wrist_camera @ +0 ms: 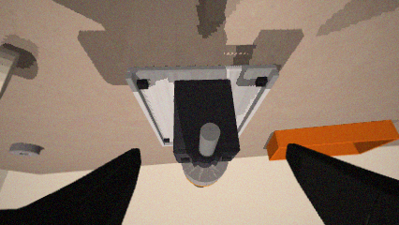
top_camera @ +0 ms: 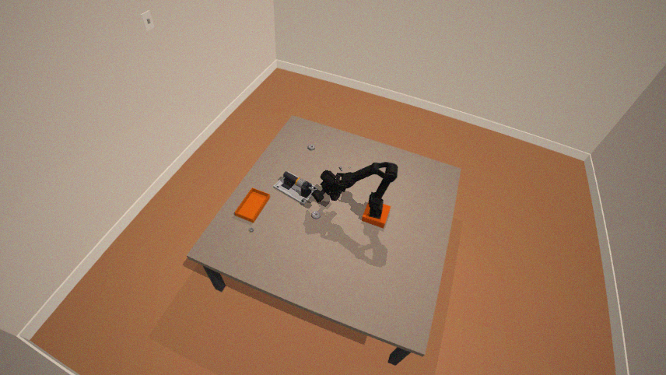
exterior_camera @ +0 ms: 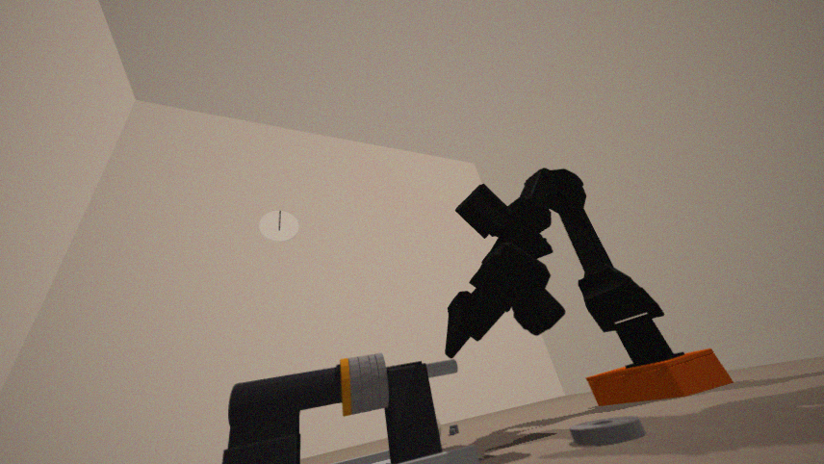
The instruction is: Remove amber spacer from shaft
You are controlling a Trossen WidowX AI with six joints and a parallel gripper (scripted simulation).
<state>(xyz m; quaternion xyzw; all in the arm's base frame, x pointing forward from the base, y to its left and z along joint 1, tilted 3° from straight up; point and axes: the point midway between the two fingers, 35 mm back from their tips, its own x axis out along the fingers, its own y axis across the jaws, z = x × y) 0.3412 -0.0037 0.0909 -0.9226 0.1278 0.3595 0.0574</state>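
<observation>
Now: the grey shaft 90 mm ahead of my gripper tip, 30 mm to the right of it and 20 mm below it. From my gripper tip the other things lie so: amber spacer: 130 mm ahead, 40 mm to the right, 20 mm below; then orange tray: 330 mm ahead, 170 mm to the left, 90 mm below; then grey ring: 40 mm behind, 110 mm to the left, 90 mm below.
</observation>
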